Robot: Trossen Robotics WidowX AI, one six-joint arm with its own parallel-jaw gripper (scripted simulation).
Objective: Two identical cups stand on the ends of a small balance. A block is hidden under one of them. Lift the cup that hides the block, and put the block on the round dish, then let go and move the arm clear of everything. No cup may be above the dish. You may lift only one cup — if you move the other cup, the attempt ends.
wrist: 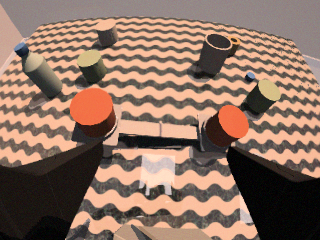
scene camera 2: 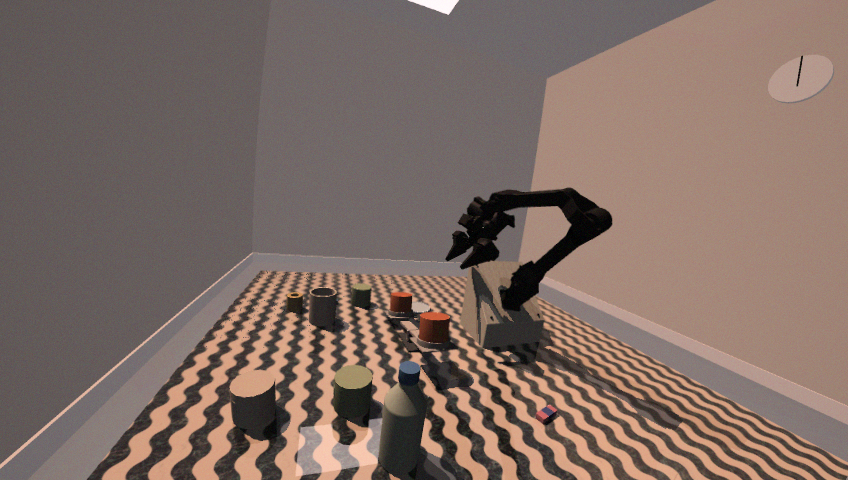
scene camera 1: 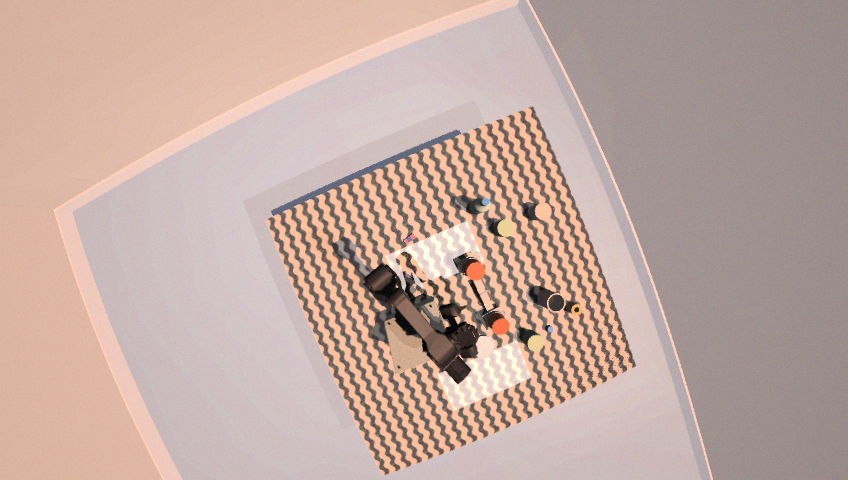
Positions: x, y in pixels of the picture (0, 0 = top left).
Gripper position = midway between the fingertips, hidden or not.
my gripper: wrist 166, 150; scene camera 2 453, 263; scene camera 1 471, 317
